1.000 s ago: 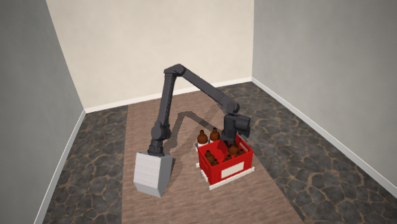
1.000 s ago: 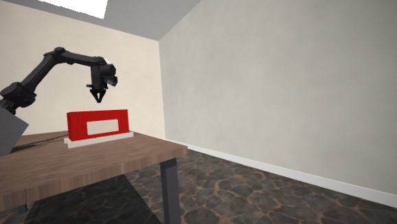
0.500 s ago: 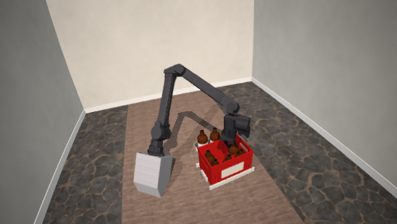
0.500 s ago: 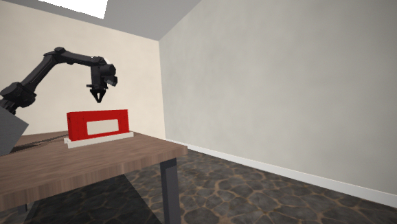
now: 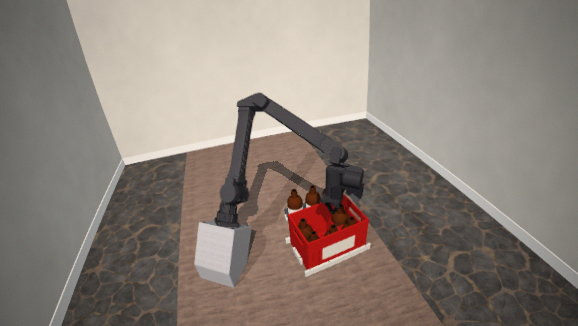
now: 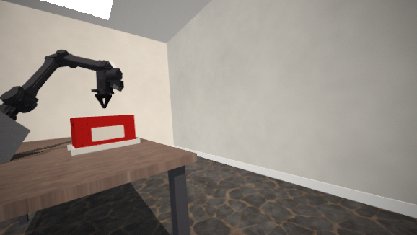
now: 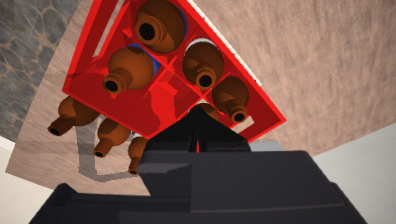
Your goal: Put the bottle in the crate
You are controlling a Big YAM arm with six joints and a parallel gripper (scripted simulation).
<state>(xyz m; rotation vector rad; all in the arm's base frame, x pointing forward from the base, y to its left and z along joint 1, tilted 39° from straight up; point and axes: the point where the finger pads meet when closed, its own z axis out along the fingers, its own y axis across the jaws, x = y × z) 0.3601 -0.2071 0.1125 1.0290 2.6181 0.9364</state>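
Now: the grey tray 270 mm to the left of my hand and 220 mm below it. The rest, counted from my hand: red crate (10 mm behind, 30 mm to the left, 140 mm below).
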